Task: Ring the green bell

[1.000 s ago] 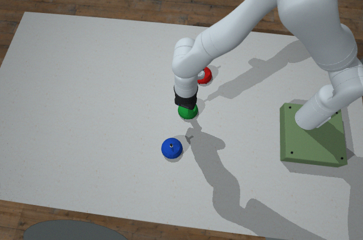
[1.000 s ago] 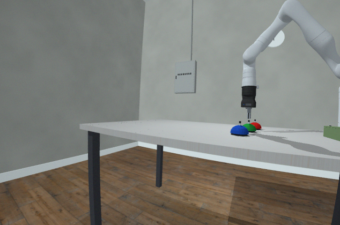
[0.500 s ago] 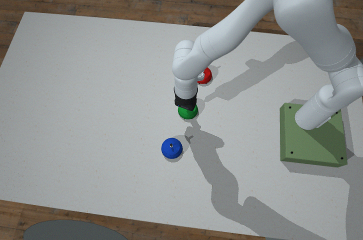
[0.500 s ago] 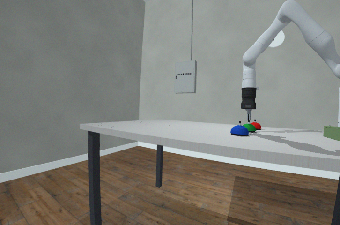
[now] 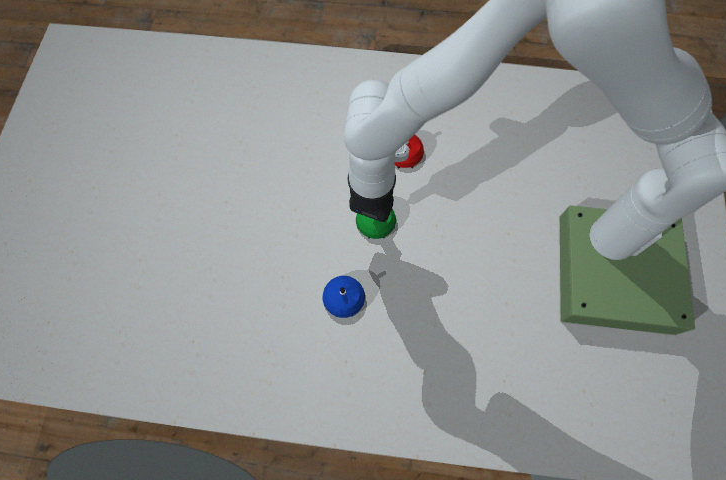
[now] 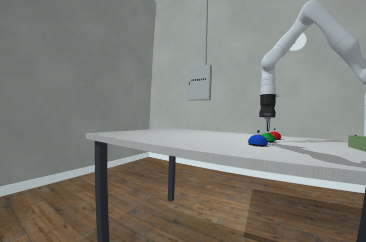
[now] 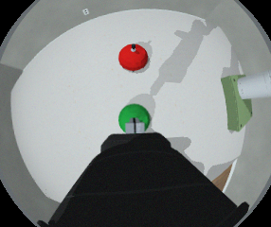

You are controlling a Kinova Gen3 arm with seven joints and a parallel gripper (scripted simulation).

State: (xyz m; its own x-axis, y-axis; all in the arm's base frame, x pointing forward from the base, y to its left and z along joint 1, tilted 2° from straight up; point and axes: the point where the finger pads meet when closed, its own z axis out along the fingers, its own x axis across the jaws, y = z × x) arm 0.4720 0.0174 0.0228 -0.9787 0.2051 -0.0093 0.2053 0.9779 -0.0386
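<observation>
The green bell lies 4 cm below my hand. From my hand the other things lie so: red bell 4 cm behind, 17 cm to the right, 4 cm below; blue bell 4 cm ahead, 17 cm to the left, 4 cm below.
</observation>
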